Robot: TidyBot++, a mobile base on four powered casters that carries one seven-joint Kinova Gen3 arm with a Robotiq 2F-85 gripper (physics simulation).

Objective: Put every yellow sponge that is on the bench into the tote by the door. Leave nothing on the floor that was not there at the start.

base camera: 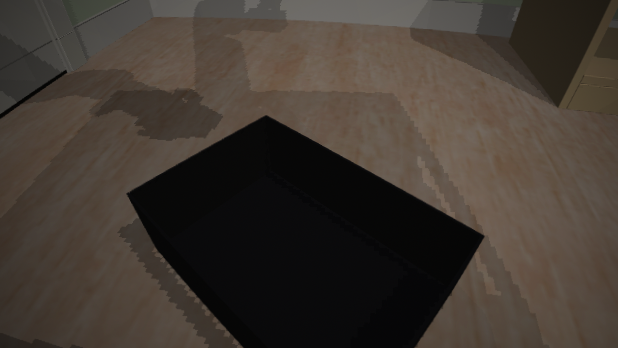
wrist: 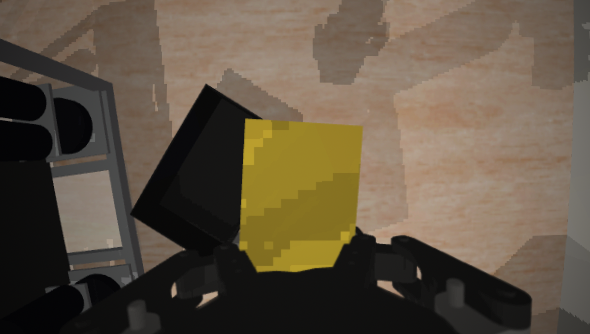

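Observation:
A yellow sponge [wrist: 301, 185] is held between the fingers of my gripper [wrist: 295, 235], which is shut on it, in the middle of the wrist view. The black tote [base camera: 300, 260] [wrist: 200, 155] stands on the floor, close in front of the base in the base camera view. In the wrist view the sponge is in front of the tote's right part and hides it. The inside of the tote is very dark; no sponge shows in its visible part. The gripper and the held sponge do not show in the base camera view. The bench cannot be made out in either view.
The grey frame of my base [wrist: 116, 190] shows at the left of the wrist view, beside the tote. A brown cabinet [base camera: 560, 45] stands at the right in the base camera view. Pale walls [base camera: 340, 11] bound the wooden floor [base camera: 325, 60] at the back and left.

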